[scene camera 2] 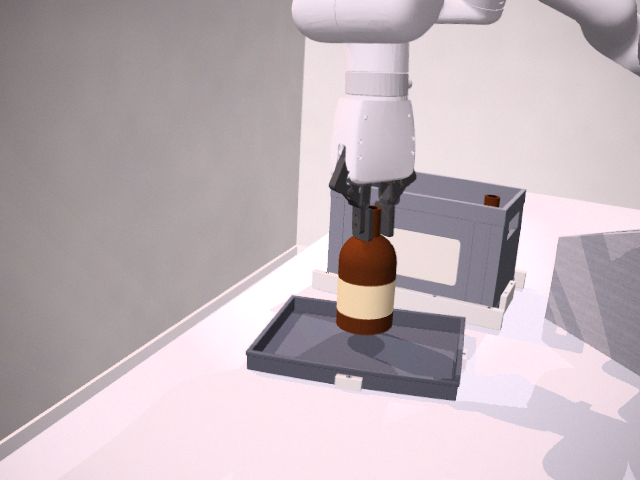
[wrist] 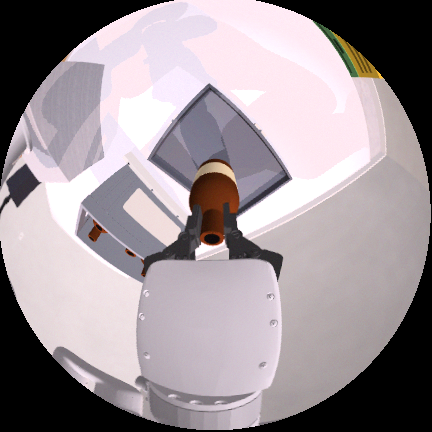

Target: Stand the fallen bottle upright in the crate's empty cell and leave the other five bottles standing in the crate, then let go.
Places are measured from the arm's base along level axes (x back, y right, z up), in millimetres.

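Pixels of known places: gripper, fingertip midpoint: (scene camera 2: 372, 236) (wrist: 212, 212).
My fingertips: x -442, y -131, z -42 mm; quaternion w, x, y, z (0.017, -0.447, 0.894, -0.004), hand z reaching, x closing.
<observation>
Behind a point stands the place of what it marks.
The brown bottle (scene camera 2: 366, 266) {x -440, y -162, z -71 mm} (wrist: 214, 192) {x -428, y -147, z -53 mm} with a cream label hangs upright, its base a little above the floor of the shallow dark tray (scene camera 2: 299, 369) {x -490, y -251, z -178 mm} (wrist: 255, 150) {x -462, y -220, z -186 mm}. My gripper (scene camera 2: 375, 227) {x -442, y -131, z -42 mm} (wrist: 212, 212) {x -442, y -131, z -42 mm} is shut on the bottle's neck, one finger on each side. The grey crate (scene camera 2: 480, 258) {x -311, y 2, z -92 mm} (wrist: 112, 197) {x -318, y 3, z -71 mm} stands behind the tray in the scene view and at lower left in the wrist view. One brown bottle neck (scene camera 2: 491, 200) {x -308, y 128, z -32 mm} shows above its rim in the scene view. Several necks, one of them a bottle neck (wrist: 95, 232) {x -311, y 129, z -43 mm}, show in the wrist view. The empty cell is hidden.
Low white strips, one a front strip (scene camera 2: 439, 302) {x -363, y -1, z -167 mm}, run along the crate's base. A grey block (scene camera 2: 594, 294) {x -135, y -17, z -115 mm} (wrist: 75, 117) {x -114, y -42, z -111 mm} stands right of the crate in the scene view. A wall (scene camera 2: 155, 155) rises at left. A green and yellow object (wrist: 357, 55) shows at upper right in the wrist view.
</observation>
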